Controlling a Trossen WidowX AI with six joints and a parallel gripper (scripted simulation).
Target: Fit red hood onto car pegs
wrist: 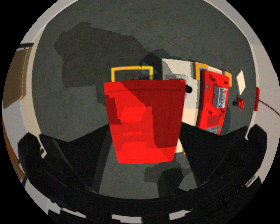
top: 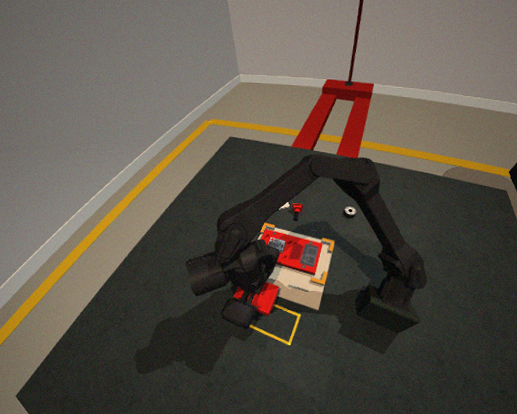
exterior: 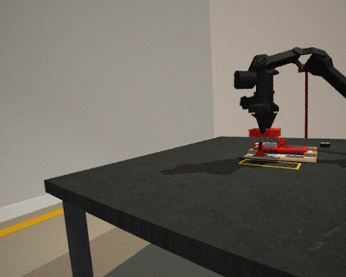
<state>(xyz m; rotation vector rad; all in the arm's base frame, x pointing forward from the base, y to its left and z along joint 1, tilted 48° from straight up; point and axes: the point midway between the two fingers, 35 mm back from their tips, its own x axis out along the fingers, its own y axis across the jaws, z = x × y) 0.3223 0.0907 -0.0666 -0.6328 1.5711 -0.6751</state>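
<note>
The grey engine block lies 190 mm to the right of my gripper tip, 80 mm below it and 30 mm ahead of it. The rest, counted from my gripper tip: red hood (right at my gripper tip); dark ring (420 mm to the right, 170 mm behind, 100 mm below); beige jig plate (170 mm to the right, 90 mm below, 20 mm behind).
</note>
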